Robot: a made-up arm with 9 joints. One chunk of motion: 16 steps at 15 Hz.
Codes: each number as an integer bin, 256 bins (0 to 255) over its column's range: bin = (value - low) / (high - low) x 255, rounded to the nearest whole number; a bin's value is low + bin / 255 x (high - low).
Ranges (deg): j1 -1.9..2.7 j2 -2.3..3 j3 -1..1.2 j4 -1.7..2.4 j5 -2.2..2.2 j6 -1.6..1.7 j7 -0.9..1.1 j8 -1.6..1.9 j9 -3.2..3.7
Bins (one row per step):
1: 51 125 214 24 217 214 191 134 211
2: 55 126 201 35 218 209 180 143 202
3: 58 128 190 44 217 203 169 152 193
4: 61 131 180 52 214 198 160 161 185
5: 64 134 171 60 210 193 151 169 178
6: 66 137 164 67 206 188 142 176 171
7: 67 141 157 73 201 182 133 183 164
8: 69 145 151 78 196 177 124 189 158
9: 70 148 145 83 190 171 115 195 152
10: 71 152 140 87 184 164 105 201 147
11: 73 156 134 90 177 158 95 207 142
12: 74 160 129 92 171 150 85 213 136
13: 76 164 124 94 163 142 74 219 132
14: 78 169 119 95 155 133 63 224 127
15: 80 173 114 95 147 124 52 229 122
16: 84 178 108 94 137 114 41 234 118
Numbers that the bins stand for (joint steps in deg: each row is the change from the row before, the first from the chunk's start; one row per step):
1: -0.980 0.298 0.846 -1.314 1.544 1.169 0.598 0.239 2.509
2: -0.908 0.319 0.734 -1.137 1.562 1.105 0.512 0.363 2.266
3: -0.854 0.360 0.639 -0.993 1.544 1.027 0.425 0.486 2.022
4: -0.800 0.423 0.553 -0.864 1.493 0.962 0.355 0.610 1.806
5: -0.745 0.485 0.475 -0.735 1.424 0.898 0.284 0.720 1.616
6: -0.709 0.547 0.415 -0.623 1.355 0.833 0.214 0.816 1.427
7: -0.691 0.631 0.355 -0.526 1.268 0.755 0.143 0.912 1.238
8: -0.655 0.714 0.303 -0.446 1.182 0.691 0.073 0.994 1.075
9: -0.637 0.776 0.251 -0.365 1.078 0.613 0.002 1.076 0.913
10: -0.619 0.859 0.208 -0.301 0.975 0.522 -0.076 1.159 0.778
11: -0.583 0.942 0.156 -0.253 0.854 0.445 -0.155 1.241 0.642
12: -0.565 1.025 0.113 -0.221 0.751 0.341 -0.233 1.324 0.480
13: -0.529 1.109 0.070 -0.189 0.613 0.238 -0.320 1.406 0.372
14: -0.493 1.213 0.027 -0.173 0.475 0.121 -0.406 1.475 0.236
15: -0.457 1.296 -0.016 -0.173 0.336 0.005 -0.492 1.543 0.101
16: -0.385 1.400 -0.068 -0.189 0.164 -0.125 -0.578 1.612 -0.007

